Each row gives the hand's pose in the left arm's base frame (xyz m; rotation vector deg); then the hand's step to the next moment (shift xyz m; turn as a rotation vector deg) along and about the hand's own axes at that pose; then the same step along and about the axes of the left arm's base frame.
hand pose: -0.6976 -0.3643 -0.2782 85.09 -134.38 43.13
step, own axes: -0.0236 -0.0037 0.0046 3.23 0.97 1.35
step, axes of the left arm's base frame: 0.0140 0.0141 -0.0141 -2.22 -2.87 0.15
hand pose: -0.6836 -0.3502 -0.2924 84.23 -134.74 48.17
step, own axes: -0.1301 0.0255 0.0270 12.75 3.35 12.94
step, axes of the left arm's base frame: 0.0404 0.0889 -0.0936 -7.64 -15.94 -5.36
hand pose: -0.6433 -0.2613 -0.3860 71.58 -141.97 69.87
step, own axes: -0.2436 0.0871 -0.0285 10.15 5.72 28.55
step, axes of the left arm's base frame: 0.0904 0.2023 -0.1365 -3.88 -24.45 -18.38
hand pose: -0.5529 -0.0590 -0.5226 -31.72 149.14 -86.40
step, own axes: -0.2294 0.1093 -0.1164 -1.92 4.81 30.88
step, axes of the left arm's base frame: 0.1555 0.2248 -0.0584 8.18 -22.57 -20.10
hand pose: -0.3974 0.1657 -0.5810 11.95 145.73 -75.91
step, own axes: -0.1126 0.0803 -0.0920 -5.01 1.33 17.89
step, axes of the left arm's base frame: 0.1120 0.1209 0.0212 8.10 -13.93 -9.34
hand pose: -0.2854 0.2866 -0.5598 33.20 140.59 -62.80
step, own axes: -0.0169 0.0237 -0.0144 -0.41 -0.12 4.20
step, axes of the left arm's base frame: 0.0238 0.0219 0.0031 1.04 -3.37 -2.32
